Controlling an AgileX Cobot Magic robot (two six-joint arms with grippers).
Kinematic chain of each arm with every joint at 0, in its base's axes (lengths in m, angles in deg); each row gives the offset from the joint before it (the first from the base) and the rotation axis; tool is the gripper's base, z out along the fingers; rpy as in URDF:
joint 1: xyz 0 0 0.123 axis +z
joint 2: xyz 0 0 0 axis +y
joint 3: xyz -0.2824 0 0.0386 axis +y
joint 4: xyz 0.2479 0 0.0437 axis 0.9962 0 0.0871
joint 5: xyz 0 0 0 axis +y
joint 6: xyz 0.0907 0 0.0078 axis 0.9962 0 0.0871
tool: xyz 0 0 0 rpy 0 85 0
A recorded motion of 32 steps. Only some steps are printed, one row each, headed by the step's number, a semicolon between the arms.
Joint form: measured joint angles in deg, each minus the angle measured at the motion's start. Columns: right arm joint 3, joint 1, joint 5, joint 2, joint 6, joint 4; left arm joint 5, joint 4, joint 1, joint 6, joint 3, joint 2.
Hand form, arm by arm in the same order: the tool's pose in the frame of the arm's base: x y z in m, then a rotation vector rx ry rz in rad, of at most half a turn. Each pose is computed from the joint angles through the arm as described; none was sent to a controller.
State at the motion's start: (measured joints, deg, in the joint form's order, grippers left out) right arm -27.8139 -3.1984 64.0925 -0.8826 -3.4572 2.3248; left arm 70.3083 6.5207 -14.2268 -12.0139 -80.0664 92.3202
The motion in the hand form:
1: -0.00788 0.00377 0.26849 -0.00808 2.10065 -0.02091; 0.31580 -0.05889 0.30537 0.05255 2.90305 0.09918
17: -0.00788 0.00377 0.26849 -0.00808 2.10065 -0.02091; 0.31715 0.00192 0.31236 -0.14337 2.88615 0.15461
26: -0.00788 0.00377 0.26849 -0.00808 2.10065 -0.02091; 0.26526 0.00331 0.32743 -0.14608 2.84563 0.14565
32: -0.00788 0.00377 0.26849 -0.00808 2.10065 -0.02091; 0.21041 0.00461 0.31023 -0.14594 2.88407 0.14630
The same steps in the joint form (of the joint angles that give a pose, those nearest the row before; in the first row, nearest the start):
1: 0.00 0.00 0.00 0.00 0.00 0.00; 0.00 0.31 1.84 0.10 0.00 0.00
17: 0.00 0.00 0.00 0.00 0.00 0.00; 0.09 1.05 12.53 2.94 0.00 -1.24
26: 0.00 0.00 0.00 0.00 0.00 0.00; 0.23 0.94 12.53 2.94 8.69 -12.42
32: 0.00 0.00 0.00 0.00 0.00 0.00; 0.27 0.73 12.53 2.94 21.31 -22.89

